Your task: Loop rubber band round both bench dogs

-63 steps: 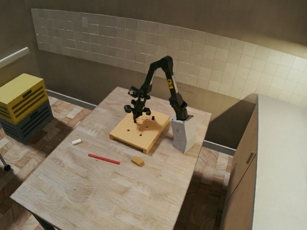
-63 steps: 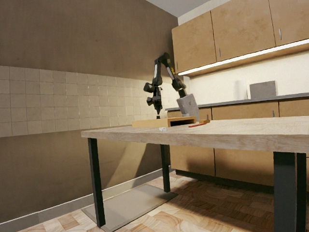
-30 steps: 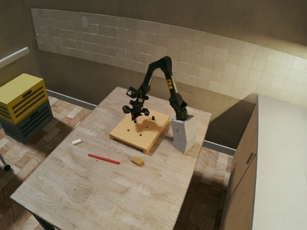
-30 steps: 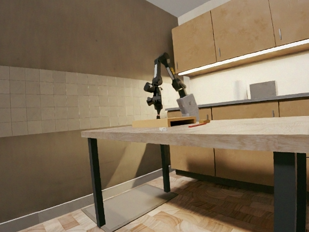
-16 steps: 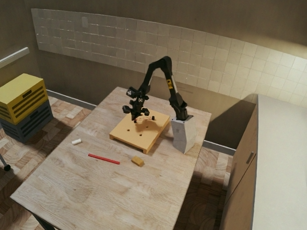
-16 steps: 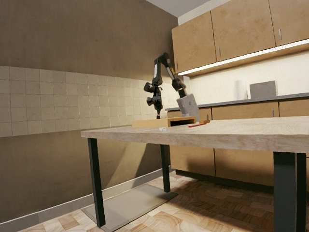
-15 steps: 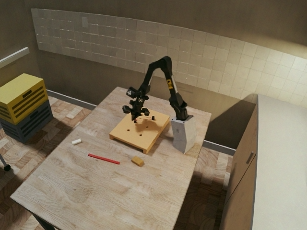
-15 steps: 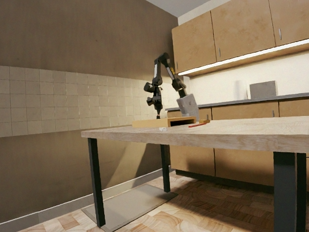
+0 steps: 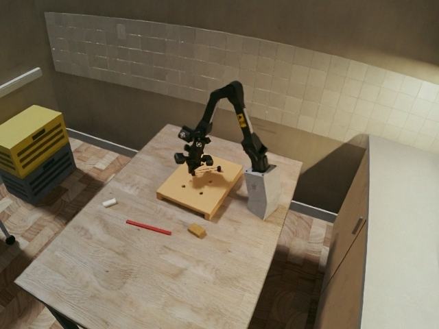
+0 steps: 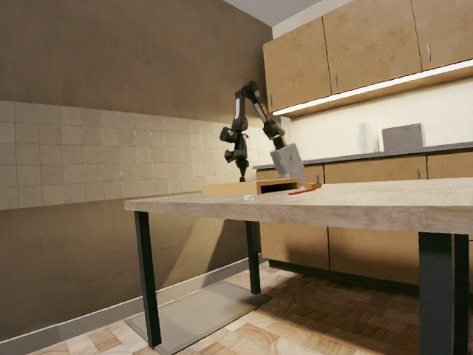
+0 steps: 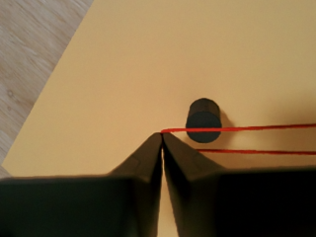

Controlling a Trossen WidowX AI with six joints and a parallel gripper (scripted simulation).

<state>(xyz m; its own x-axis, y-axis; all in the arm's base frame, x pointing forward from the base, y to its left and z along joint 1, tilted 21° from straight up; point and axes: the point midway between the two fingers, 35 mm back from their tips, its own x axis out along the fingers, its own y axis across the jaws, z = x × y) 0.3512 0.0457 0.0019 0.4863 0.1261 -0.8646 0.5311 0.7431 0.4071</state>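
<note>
Now: the board 5 cm behind my hand, 2 cm to the right of it and 8 cm below it. From my hand the other things lie so: red stick 1 cm ahead, 35 cm to the left, 10 cm below; then white cylinder 25 cm ahead, 33 cm to the left, 10 cm below; then tan block 18 cm behind, 25 cm to the left, 10 cm below.
</note>
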